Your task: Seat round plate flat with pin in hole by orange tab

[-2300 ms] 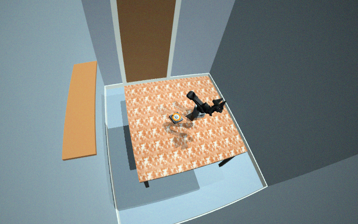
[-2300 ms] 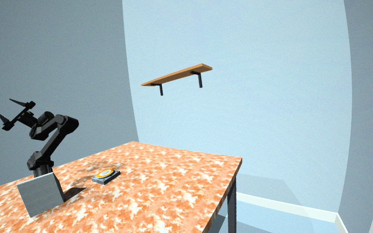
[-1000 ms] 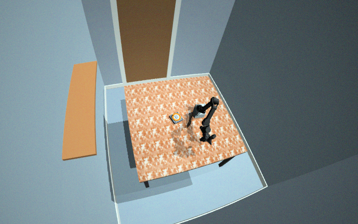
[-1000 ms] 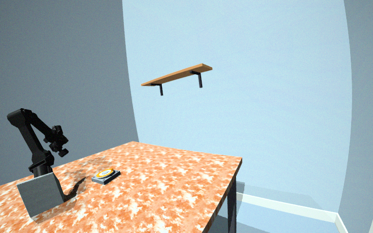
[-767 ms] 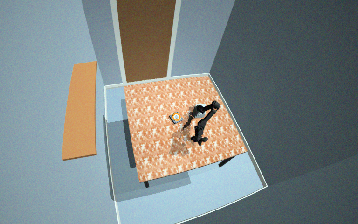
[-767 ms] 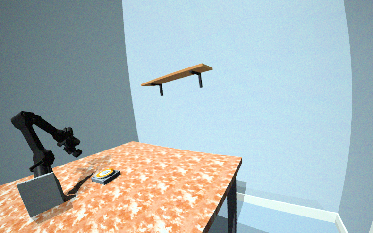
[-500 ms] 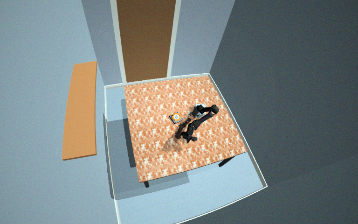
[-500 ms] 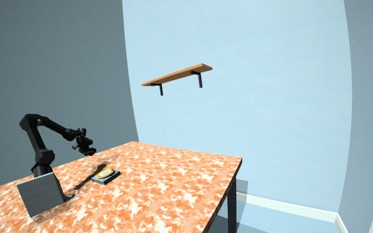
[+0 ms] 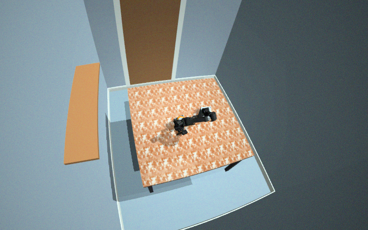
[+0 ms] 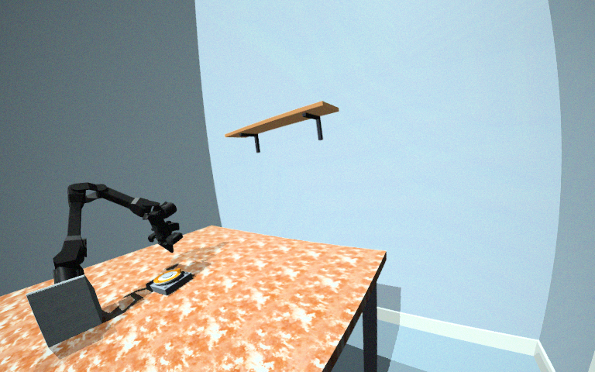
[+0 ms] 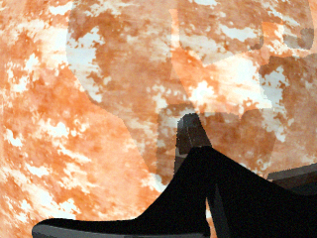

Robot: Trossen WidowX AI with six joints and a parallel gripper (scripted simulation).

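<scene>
My gripper tip is 17 cm to the left of the round plate, 5 cm past it and 3 cm above it.
</scene>
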